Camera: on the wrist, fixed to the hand. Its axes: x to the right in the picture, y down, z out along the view.
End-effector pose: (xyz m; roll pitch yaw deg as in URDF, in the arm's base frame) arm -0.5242 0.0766 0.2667 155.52 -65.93 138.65
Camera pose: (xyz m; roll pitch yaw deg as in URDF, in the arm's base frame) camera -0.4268 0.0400 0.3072 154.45 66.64 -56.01
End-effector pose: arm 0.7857 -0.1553 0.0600 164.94 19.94 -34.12
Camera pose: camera 0.7812 -0.2170 0.1529 160.58 -19.40 139.61
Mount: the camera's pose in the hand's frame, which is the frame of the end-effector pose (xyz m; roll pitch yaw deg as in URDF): -0.0027 0.0772 -0.0806 -36.53 1.12 -174.18
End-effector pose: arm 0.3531 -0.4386 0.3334 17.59 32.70 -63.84
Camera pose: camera 0.4273 -0.3674 0.2898 -57.29 -29.73 122.16
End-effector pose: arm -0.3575 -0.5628 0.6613 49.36 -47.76 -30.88
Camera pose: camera -0.3057 -0.4639 0.6634 -82.20 52.81 153.98
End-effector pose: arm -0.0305 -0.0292 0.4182 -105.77 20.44 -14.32
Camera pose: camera -0.0751 -0.1195 0.3701 69.41 -26.34 165.12
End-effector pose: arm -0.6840 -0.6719 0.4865 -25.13 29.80 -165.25
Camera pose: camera -0.6218 -0.6924 0.3961 -14.86 -31.09 21.46
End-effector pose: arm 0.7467 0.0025 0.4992 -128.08 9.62 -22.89
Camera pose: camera 0.6993 -0.0981 0.4887 92.09 -14.88 154.31
